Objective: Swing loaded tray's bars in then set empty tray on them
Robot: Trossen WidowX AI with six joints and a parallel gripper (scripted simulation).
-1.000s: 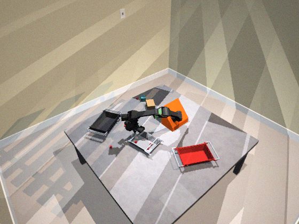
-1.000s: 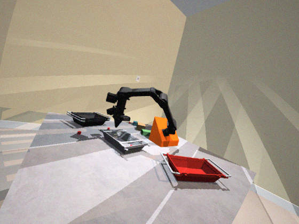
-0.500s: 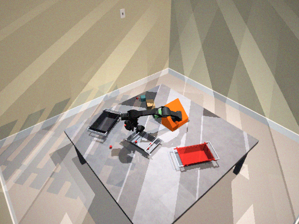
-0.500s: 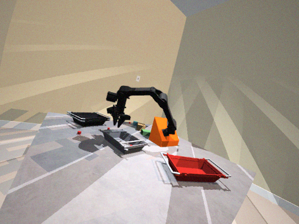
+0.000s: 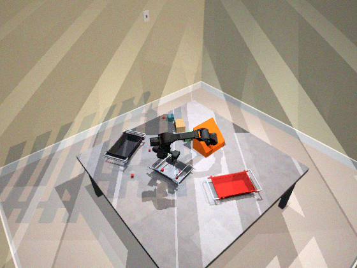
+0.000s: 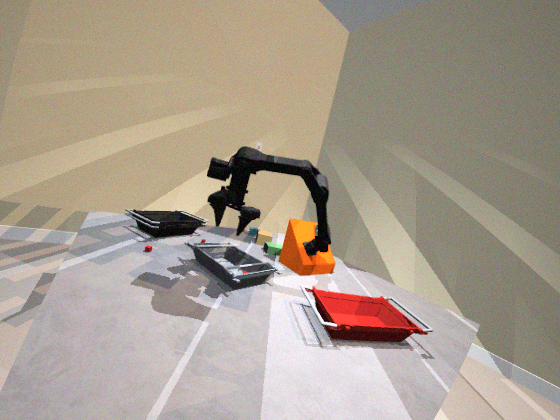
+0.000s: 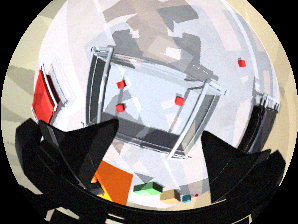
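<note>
Right now my gripper tip is 21 cm past the red tray, 43 cm to the right of it and 10 cm above it. From my gripper tip the other things lie so: green block 41 cm behind, 16 cm to the right, 12 cm below; tan block 45 cm behind, 32 cm to the right, 11 cm below; cyan block 49 cm behind, 47 cm to the right, 12 cm below.
</note>
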